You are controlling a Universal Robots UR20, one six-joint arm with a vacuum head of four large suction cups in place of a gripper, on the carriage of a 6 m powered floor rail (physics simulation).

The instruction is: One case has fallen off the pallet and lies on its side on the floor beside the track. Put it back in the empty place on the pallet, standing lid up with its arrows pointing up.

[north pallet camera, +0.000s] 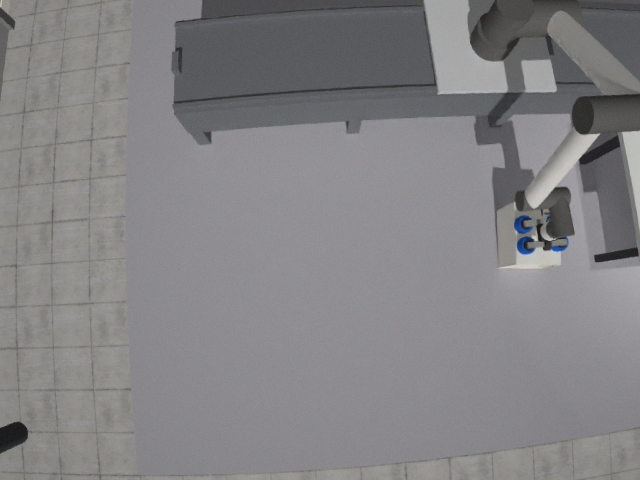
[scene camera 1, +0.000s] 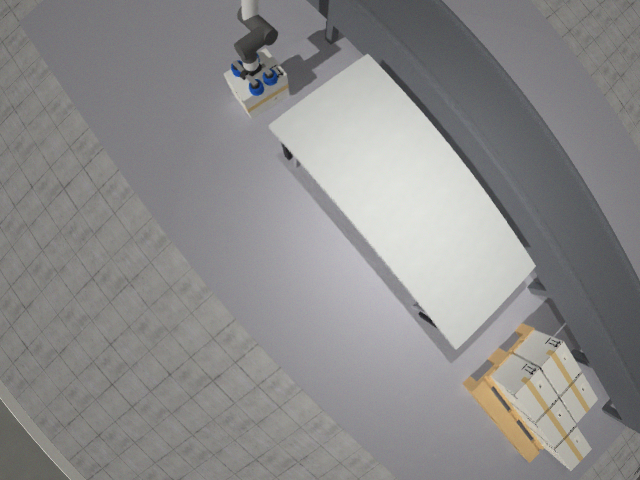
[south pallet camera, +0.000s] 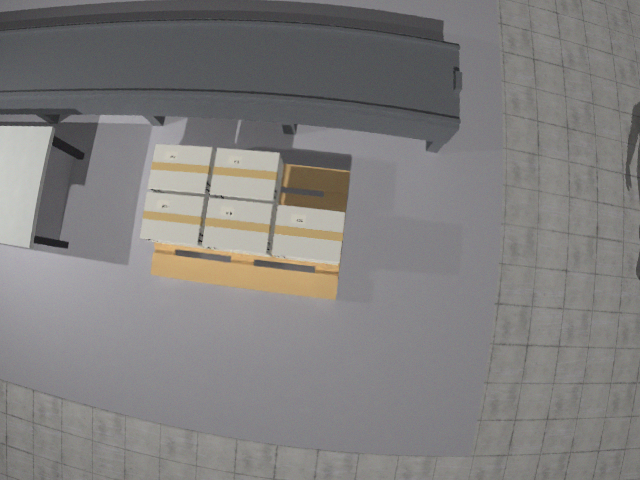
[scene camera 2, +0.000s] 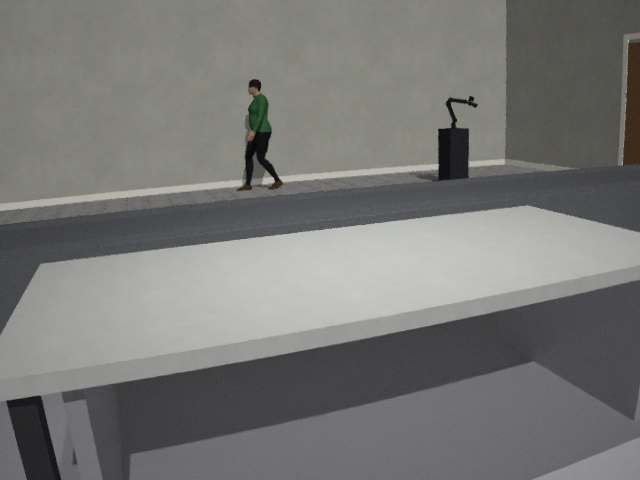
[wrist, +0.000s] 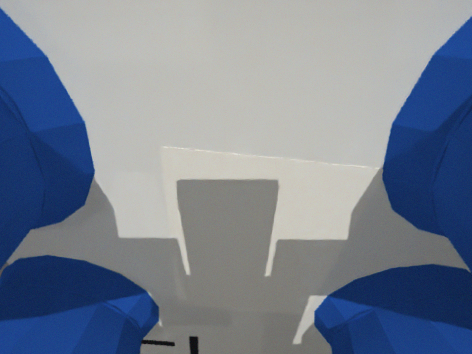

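Where they show: hand, tool point: (scene camera 1: 254,76) (wrist: 235,222); arm's base, link origin: (north pallet camera: 490,42).
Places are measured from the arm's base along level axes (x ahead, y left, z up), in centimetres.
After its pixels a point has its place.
The fallen case (scene camera 1: 268,101) @[x 109.1, y 38.3, z -47.3 cm] (north pallet camera: 506,238) @[x 107.4, y 9.8, z -42.5 cm] (wrist: 235,75) @[x 115.4, y 25.1, z -29.1 cm] lies on its side on the floor by the near end of the white table. Its taped lid faces sideways towards the table, and arrow marks show on its upward face. My suction head (scene camera 1: 253,73) @[x 108.4, y 25.2, z -30.3 cm] (north pallet camera: 540,233) @[x 108.4, y 25.2, z -30.3 cm] (wrist: 236,215) @[x 108.4, y 25.2, z -30.3 cm] is over this upward face, its four blue cups on or very close above it; exact contact is hidden. The case rests on the floor, and no grip shows. The pallet (scene camera 1: 504,423) @[x 129.8, y 384.7, z -42.5 cm] (south pallet camera: 242,280) @[x 130.3, y 392.1, z -42.7 cm] carries several upright cases (south pallet camera: 236,226) @[x 100.8, y 390.0, z -13.8 cm]; its empty place is the back right corner in the south pallet camera.
The white table (scene camera 1: 403,201) @[x 98.6, y 160.2, z -4.0 cm] (scene camera 2: 330,279) @[x 102.8, y 149.2, z -4.0 cm] stands between the fallen case and the pallet. The long grey track (scene camera 1: 522,155) (north pallet camera: 299,62) (south pallet camera: 232,59) runs behind the table and pallet. A person in green (scene camera 2: 259,113) and a small arm on a black pedestal (scene camera 2: 453,153) are beyond the track.
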